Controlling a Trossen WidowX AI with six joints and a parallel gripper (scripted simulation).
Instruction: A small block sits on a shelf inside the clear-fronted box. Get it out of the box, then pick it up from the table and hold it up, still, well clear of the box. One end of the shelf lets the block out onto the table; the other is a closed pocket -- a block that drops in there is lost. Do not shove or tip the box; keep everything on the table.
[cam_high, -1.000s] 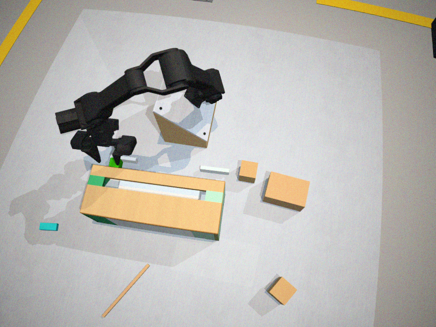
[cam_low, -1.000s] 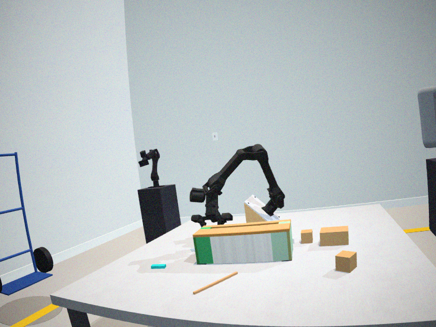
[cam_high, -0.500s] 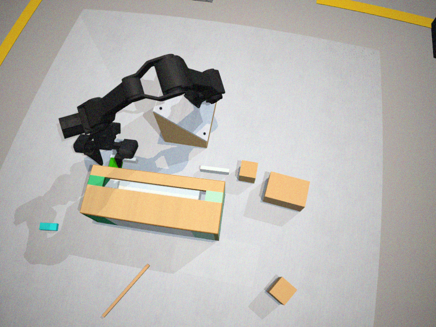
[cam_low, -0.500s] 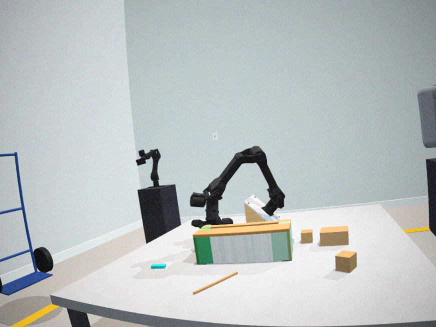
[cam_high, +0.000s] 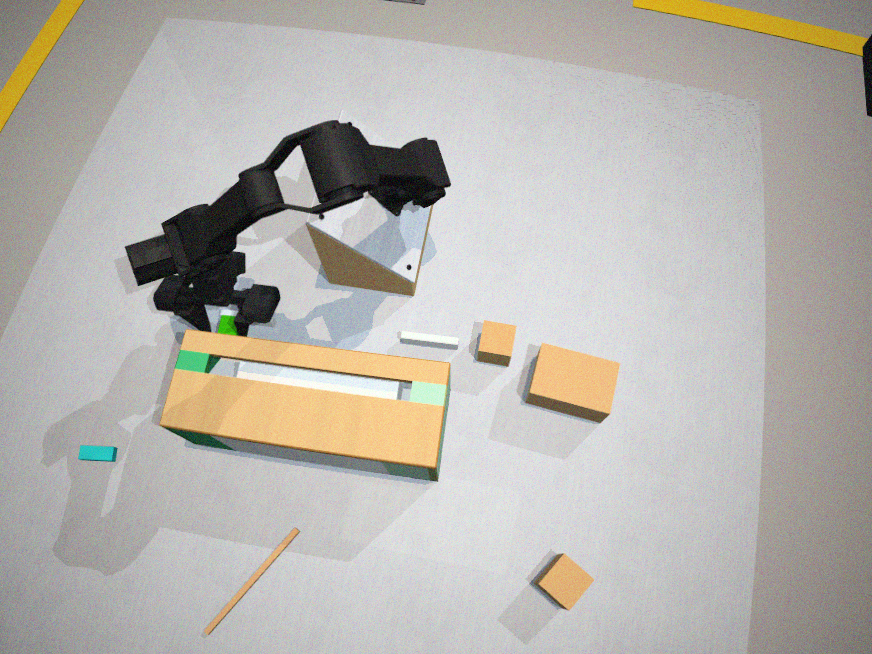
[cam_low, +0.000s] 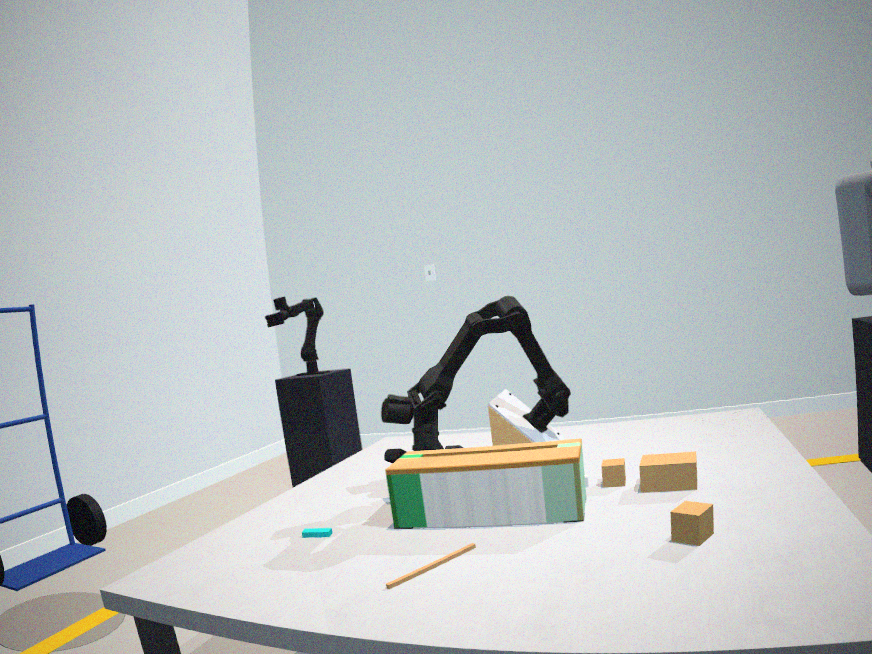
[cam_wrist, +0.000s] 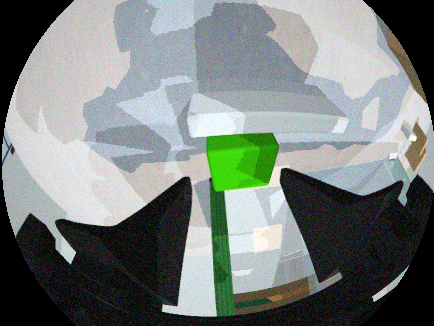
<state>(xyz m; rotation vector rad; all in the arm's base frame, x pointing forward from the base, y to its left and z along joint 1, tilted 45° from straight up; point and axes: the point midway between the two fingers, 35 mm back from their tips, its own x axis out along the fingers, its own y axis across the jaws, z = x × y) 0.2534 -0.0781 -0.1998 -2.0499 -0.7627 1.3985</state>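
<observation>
My gripper tip is 20 mm past the green block and 10 mm above it. The rest, counted from my gripper tip: clear-fronted box: 180 mm to the left, 40 mm ahead, 40 mm above; then thin stick: 340 mm ahead, 170 mm to the left, 20 mm below.
</observation>
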